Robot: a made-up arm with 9 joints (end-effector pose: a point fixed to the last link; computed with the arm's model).
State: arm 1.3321 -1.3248 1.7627 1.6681 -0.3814 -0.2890 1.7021 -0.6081 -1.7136
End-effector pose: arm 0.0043 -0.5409 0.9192 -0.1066 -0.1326 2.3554
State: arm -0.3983 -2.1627 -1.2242 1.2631 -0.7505 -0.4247 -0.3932 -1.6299 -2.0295
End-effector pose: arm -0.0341 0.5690 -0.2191 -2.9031 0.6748 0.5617
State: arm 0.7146 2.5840 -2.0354 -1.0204 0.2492 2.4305 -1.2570 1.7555 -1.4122
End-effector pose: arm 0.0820 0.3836 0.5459 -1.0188 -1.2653 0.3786
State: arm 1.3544 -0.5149 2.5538 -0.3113 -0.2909 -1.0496 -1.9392 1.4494 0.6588
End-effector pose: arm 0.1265 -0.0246 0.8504 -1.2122 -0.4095 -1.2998
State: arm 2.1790 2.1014 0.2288 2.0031 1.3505 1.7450 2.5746 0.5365 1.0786
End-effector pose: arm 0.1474 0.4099 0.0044 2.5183 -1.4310 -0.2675
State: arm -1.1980 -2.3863 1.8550 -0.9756 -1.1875 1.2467 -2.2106 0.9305 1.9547
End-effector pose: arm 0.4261 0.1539 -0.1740 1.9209 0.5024 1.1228
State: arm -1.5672 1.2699 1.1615 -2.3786 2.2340 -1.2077 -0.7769 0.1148 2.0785
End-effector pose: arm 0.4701 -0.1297 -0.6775 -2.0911 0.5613 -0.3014
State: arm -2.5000 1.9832 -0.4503 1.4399 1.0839 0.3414 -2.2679 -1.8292 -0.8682
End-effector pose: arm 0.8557 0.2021 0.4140 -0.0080 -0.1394 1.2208
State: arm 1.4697 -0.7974 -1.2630 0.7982 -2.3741 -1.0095 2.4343 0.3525 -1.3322
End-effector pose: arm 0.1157 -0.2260 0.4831 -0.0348 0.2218 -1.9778
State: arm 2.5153 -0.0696 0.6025 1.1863 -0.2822 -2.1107 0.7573 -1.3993 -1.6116
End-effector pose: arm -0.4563 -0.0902 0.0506 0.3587 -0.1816 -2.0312
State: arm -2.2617 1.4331 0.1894 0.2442 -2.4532 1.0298 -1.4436 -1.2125 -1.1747
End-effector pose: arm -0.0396 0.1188 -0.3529 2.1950 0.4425 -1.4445
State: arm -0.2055 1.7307 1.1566 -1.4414 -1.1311 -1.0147 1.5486 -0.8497 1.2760
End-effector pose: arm 0.4244 0.0447 0.0364 -2.1344 -0.2713 1.4230
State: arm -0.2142 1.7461 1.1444 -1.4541 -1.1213 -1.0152 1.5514 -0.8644 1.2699
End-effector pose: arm 0.4256 0.0429 0.0312 -2.1240 -0.2411 1.4372
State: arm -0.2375 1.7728 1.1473 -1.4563 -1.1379 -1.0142 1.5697 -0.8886 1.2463
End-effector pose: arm 0.4327 0.0381 0.0194 -2.0896 -0.2004 1.3931
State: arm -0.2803 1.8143 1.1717 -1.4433 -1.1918 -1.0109 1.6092 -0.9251 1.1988
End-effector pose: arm 0.4471 0.0276 -0.0010 -2.0317 -0.1422 1.2713
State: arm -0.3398 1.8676 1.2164 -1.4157 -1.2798 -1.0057 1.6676 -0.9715 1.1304
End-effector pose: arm 0.4664 0.0082 -0.0280 -1.9715 -0.0654 1.0841
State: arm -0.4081 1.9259 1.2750 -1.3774 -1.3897 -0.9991 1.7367 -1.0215 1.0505
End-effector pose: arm 0.4857 -0.0212 -0.0564 -1.9351 0.0175 0.8596
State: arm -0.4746 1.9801 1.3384 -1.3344 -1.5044 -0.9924 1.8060 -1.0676 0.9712
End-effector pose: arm 0.4999 -0.0573 -0.0794 -1.9341 0.0825 0.6302
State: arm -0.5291 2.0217 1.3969 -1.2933 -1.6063 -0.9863 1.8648 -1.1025 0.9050
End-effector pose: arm 0.5069 -0.0923 -0.0932 -1.9564 0.1136 0.4295
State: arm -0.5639 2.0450 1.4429 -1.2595 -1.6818 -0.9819 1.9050 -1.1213 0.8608
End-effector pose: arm 0.5082 -0.1184 -0.0985 -1.9805 0.1143 0.2838
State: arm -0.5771 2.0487 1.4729 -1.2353 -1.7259 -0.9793 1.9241 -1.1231 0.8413
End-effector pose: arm 0.5067 -0.1321 -0.0989 -1.9916 0.0996 0.2009
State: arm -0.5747 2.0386 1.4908 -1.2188 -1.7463 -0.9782 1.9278 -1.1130 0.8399
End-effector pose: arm 0.5046 -0.1364 -0.0971 -1.9907 0.0802 0.1632
